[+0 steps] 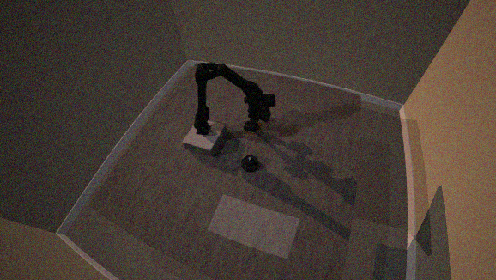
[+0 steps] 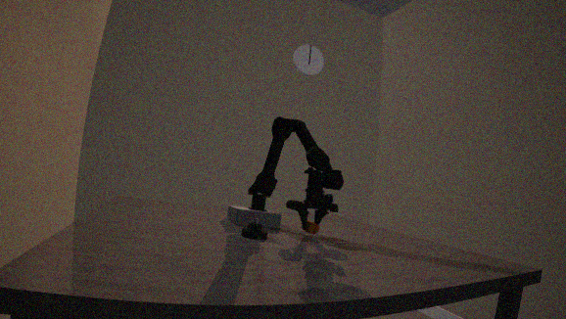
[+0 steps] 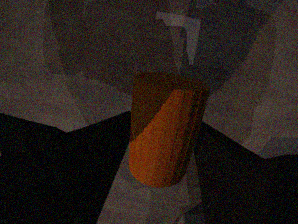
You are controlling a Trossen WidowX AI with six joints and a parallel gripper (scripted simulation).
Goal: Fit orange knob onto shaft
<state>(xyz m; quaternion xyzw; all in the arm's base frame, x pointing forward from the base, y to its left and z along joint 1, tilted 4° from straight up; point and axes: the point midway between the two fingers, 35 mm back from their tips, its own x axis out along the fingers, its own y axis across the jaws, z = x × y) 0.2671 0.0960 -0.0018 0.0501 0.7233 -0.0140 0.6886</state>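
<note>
The orange knob is 10 mm ahead of my gripper tip and 10 mm above it. The rest, counted from my gripper tip: dark round pedestal (220 mm to the right, 20 mm ahead, 10 mm above).
</note>
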